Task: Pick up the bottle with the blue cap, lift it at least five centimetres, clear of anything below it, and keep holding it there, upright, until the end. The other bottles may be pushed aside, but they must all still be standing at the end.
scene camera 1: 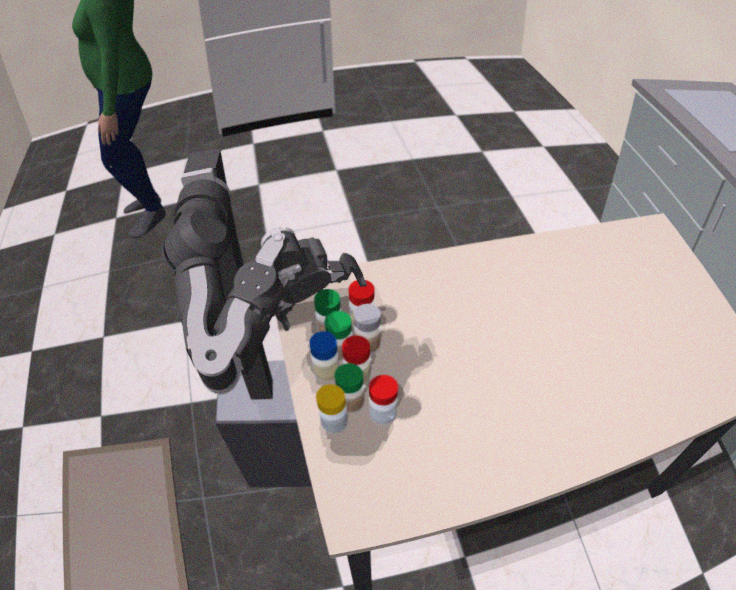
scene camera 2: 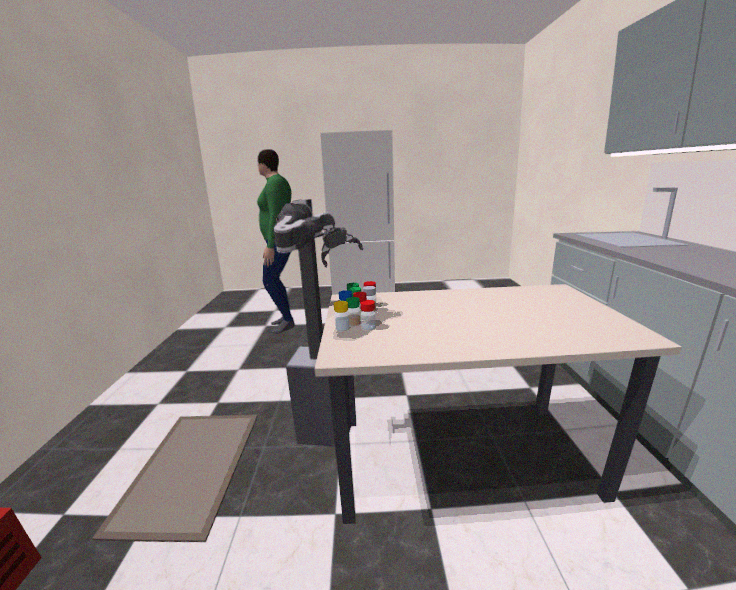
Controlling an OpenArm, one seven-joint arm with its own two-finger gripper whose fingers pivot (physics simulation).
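Observation:
The bottle with the blue cap [scene camera 1: 323,355] [scene camera 2: 345,297] stands upright on the table at the left side of a close group of bottles. Bottles with green, dark red and yellow caps stand around it. My gripper [scene camera 1: 323,307] [scene camera 2: 344,256] is open, its two fingers spread wide with no bottle between them. It hangs above the table's left edge, higher than the caps, over the back part of the group in the scene camera 2 view. The lower part of the blue-capped bottle is hidden in the scene camera 2 view.
A yellow-capped bottle [scene camera 1: 332,408] [scene camera 2: 341,316] and a red-capped bottle [scene camera 1: 383,399] [scene camera 2: 368,315] stand at the front of the group. A grey-capped bottle [scene camera 1: 367,325] stands at its right. The table [scene camera 1: 522,344] [scene camera 2: 491,325] extends to the right. A person [scene camera 1: 116,61] [scene camera 2: 275,202] stands behind the arm.

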